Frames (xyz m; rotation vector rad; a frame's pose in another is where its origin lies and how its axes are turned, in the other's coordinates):
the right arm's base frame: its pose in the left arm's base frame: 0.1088 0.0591 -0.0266 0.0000 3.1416 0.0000
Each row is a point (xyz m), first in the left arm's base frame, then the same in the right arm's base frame.
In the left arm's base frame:
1: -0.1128 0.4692 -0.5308
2: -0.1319 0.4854 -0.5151
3: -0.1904 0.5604 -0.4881
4: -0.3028 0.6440 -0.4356
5: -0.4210 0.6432 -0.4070
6: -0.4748 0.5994 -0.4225
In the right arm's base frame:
1: 0.2216 0.4101 0.5042
2: 0.2407 0.4263 0.4885
3: 0.2992 0.5013 0.4615
4: 0.4116 0.5849 0.4090
5: 0.5298 0.5841 0.3804
6: 0.5836 0.5403 0.3959

